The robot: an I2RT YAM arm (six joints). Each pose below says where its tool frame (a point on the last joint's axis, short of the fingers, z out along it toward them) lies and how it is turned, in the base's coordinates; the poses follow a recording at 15 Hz.
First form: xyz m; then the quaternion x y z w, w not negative.
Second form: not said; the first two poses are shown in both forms.
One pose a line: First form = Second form
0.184 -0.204 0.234 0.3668 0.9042 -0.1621 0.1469 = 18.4 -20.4 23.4 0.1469 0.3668 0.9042 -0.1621
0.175 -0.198 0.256 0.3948 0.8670 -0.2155 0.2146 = 17.5 -19.8 25.6 0.2146 0.3948 0.8670 -0.2155
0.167 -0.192 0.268 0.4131 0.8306 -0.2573 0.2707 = 16.7 -19.2 26.8 0.2707 0.4131 0.8306 -0.2573
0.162 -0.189 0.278 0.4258 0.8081 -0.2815 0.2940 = 16.2 -18.9 27.8 0.2940 0.4258 0.8081 -0.2815
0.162 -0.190 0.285 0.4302 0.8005 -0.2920 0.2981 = 16.2 -19.0 28.5 0.2981 0.4302 0.8005 -0.2920
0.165 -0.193 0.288 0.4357 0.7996 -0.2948 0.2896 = 16.5 -19.3 28.8 0.2896 0.4357 0.7996 -0.2948
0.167 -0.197 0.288 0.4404 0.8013 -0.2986 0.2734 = 16.7 -19.7 28.8 0.2734 0.4404 0.8013 -0.2986
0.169 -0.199 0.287 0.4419 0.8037 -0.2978 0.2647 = 16.9 -19.9 28.7 0.2647 0.4419 0.8037 -0.2978
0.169 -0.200 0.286 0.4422 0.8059 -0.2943 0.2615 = 16.9 -20.0 28.6 0.2615 0.4422 0.8059 -0.2943
